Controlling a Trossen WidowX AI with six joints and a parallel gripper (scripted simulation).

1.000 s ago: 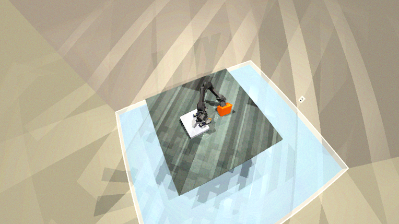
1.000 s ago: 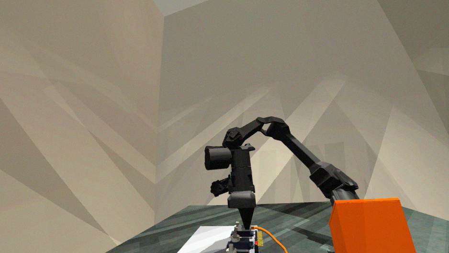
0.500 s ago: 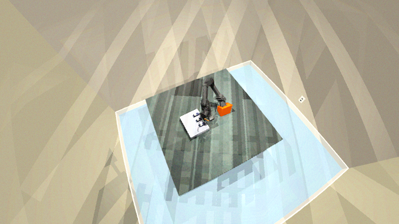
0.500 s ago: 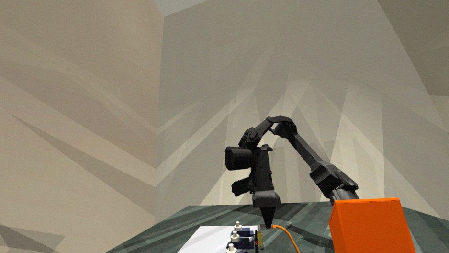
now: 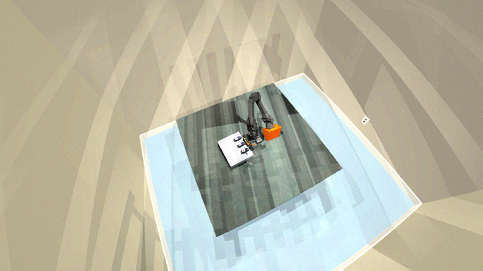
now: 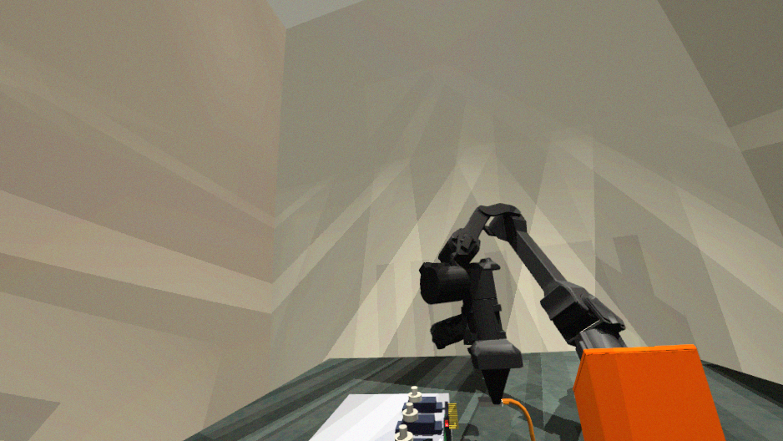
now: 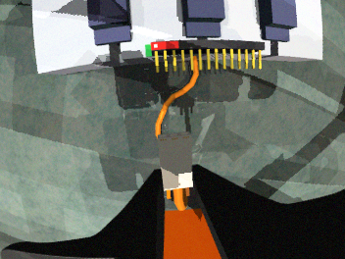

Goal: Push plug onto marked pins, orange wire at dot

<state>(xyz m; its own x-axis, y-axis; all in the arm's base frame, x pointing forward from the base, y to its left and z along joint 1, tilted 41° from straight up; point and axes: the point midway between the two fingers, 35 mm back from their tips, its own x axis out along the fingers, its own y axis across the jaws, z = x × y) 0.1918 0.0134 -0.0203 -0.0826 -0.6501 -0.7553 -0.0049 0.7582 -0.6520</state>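
My gripper tip is now 80 mm short of the red band and 30 mm above it. From my gripper tip the other things lie so: holder 240 mm ahead, 80 mm below, 30 mm to the right.
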